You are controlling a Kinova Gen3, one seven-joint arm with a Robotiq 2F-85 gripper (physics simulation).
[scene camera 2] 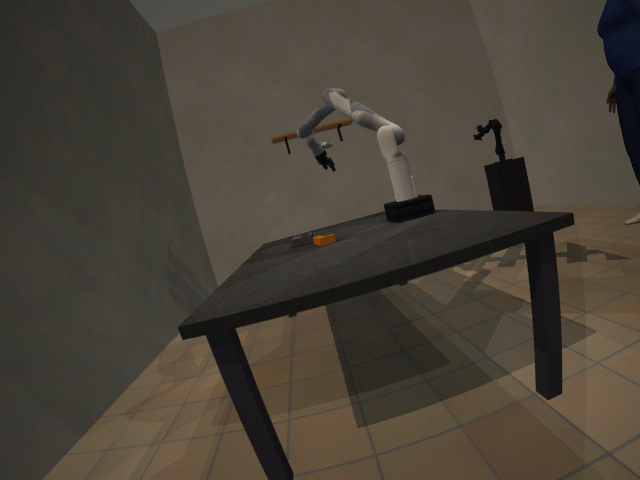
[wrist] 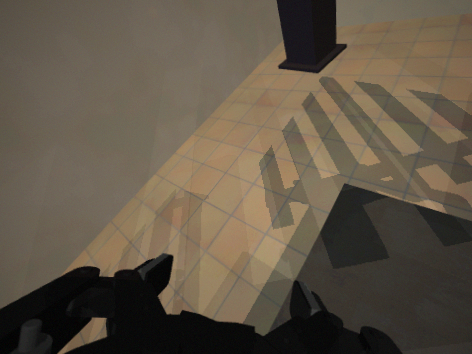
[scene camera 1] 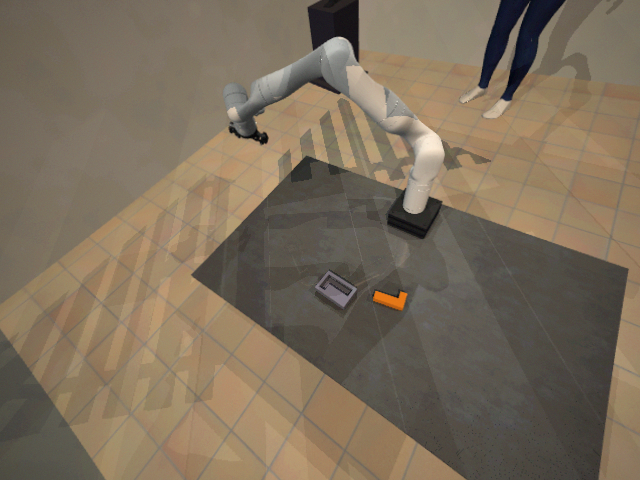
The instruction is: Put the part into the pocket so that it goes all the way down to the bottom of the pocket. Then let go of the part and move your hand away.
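Places are measured from the arm's base along level axes (x right, y up, z back), in millimetres.
Pixels of known places: gripper, fingertip midpoint: (scene camera 2: 330, 169) (wrist: 230, 281) (scene camera 1: 250, 139); arm's base, link origin: (scene camera 2: 406, 199) (scene camera 1: 413, 205).
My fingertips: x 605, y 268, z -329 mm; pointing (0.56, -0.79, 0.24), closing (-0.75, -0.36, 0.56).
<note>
For each thing: its top centre in the pictures, then the offset to it from my fingertips. Level surfaces: height alone.
- orange L-shaped part, top centre: (scene camera 2: 322, 235) (scene camera 1: 390, 295) dy -317, dx -773, dz -46 mm
- dark table, surface height: dy -347 mm
- grey block with the L-shaped pocket, top centre: (scene camera 1: 335, 287) (scene camera 2: 302, 235) dy -311, dx -604, dz -161 mm
The orange L-shaped part (scene camera 1: 388, 300) (scene camera 2: 324, 240) lies flat on the dark table (scene camera 1: 480, 330) (scene camera 2: 289, 279) (wrist: 400, 295). The grey block with the L-shaped pocket (scene camera 1: 336, 297) (scene camera 2: 301, 241) lies beside it, a small gap apart in scene camera 1. The pocket shows no part in it. My gripper (scene camera 1: 249, 137) (scene camera 2: 329, 166) (wrist: 230, 281) is open and empty. It is high up, far from both the part and the block, near the table's far left corner in scene camera 1. The part and the block do not show in the wrist view.
The arm's black base (scene camera 1: 413, 219) (scene camera 2: 409, 207) stands on the table near its back edge. A dark pedestal (scene camera 1: 343, 31) (scene camera 2: 509, 183) (wrist: 310, 35) stands on the floor beyond. A wall shelf (scene camera 2: 283, 137) hangs behind the arm. A person (scene camera 1: 516, 56) (scene camera 2: 626, 93) stands beyond the table.
</note>
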